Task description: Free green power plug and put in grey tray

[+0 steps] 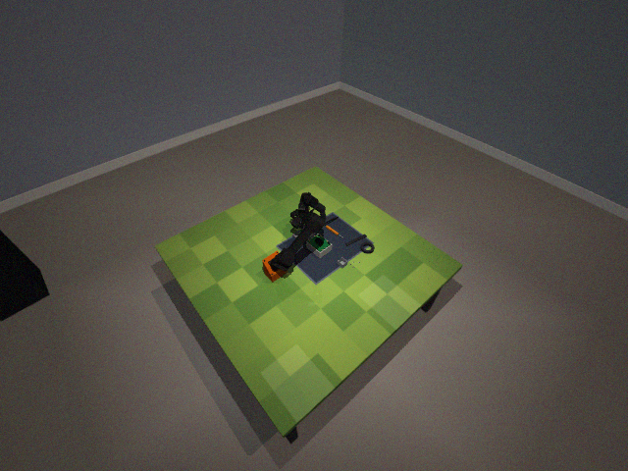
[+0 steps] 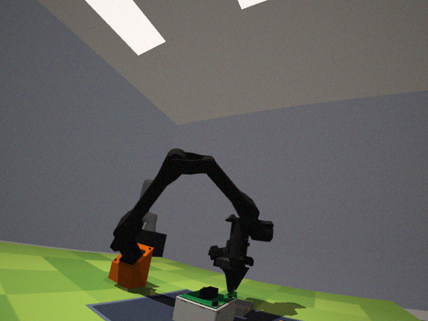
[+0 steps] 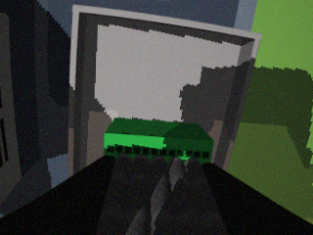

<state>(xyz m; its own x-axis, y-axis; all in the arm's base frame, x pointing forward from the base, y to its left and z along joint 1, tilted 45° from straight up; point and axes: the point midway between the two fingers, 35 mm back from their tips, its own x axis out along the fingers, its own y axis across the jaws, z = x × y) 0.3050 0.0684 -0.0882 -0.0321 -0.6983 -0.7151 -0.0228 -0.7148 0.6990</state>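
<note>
Right now the green power plug is 1 cm below my gripper tip. From my gripper tip the other things lie so: dark mat (14 cm to the right, 5 cm below, 4 cm ahead); then dark bar (25 cm to the right, 20 cm ahead, 4 cm below).
</note>
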